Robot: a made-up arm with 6 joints.
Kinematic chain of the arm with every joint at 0, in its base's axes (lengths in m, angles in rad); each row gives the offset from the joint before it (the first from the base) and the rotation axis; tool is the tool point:
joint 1: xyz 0 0 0.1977 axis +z
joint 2: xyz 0 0 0 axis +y
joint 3: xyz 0 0 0.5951 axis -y
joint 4: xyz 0 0 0 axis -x
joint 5: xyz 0.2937 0 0 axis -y
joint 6: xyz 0 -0.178 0 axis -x
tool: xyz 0 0 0
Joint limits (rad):
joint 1: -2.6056..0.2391
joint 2: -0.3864..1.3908
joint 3: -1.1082..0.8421
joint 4: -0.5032..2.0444
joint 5: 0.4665..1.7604
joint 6: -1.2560..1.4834
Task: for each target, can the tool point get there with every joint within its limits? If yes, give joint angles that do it. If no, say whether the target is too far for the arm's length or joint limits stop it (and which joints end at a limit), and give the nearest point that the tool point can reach.
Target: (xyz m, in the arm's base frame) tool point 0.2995 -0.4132 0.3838
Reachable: yes | joints -0.6311 0.6659 -0.7876 0.4926 1.0920 0.1030
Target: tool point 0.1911 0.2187 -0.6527
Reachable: no: joint limits stop it (at a limit: joint 1, joint 2) | nearest point 0.4431 0.1653 -0.0142 | short by 0.688 m
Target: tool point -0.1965 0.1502 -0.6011
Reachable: no: joint limits stop it (at a limit: joint 1, joint 2, joint 3) | nearest point -0.4250 -0.1548 0.0026 | short by 0.714 m
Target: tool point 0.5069 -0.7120 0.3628
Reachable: yes | joints -0.9754 1.1414 0.3561 1.6855 0.8017 0.5672
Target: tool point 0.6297 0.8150 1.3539
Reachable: no: too far | nearest point 0.4931 0.2037 0.9552 | short by 0.742 m
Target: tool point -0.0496 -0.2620 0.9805
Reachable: yes | joints -1.3220 -0.0380 0.1416 0.8858 0.9590 0.5417
